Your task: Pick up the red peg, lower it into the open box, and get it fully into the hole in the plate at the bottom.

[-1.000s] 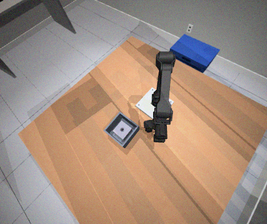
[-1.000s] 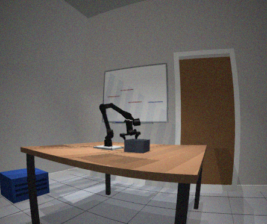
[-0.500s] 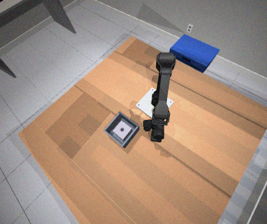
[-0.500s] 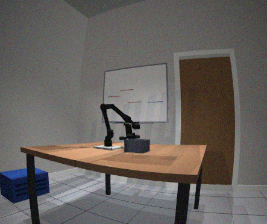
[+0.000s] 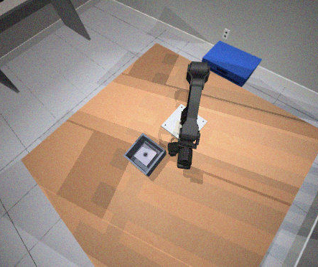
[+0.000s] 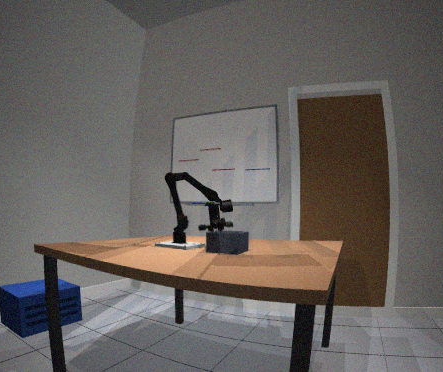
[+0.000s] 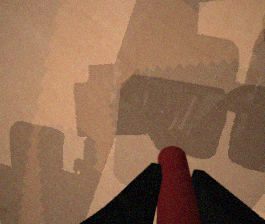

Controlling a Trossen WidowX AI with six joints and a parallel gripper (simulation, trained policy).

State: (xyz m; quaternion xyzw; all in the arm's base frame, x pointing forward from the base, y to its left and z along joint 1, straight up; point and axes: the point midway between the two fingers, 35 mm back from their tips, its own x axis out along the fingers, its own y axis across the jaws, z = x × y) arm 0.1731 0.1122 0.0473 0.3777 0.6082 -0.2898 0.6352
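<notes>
My gripper tip is now 140 mm short of the pale plate, 160 mm to the left of it and 20 mm below it. The rest, counted from my gripper tip: grey box 140 mm ahead, 160 mm to the right; then red peg 20 mm above.
</notes>
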